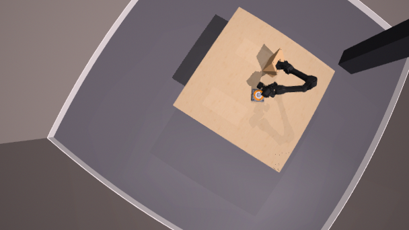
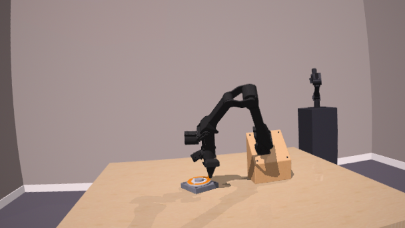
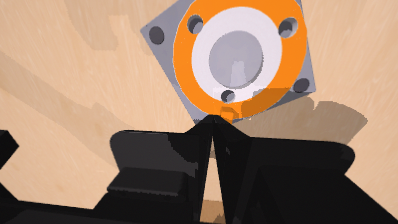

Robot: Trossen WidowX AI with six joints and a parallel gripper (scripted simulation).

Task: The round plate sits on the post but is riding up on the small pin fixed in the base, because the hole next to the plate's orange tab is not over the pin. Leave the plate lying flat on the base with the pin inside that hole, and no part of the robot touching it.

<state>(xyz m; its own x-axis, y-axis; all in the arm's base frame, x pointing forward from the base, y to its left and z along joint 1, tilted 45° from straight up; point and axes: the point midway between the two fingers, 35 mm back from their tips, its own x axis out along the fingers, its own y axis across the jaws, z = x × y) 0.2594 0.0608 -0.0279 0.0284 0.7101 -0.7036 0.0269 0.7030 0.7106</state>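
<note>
The square grey base is 5 cm ahead of my gripper tip, 2 cm to the right of it and 2 cm below it.
</note>
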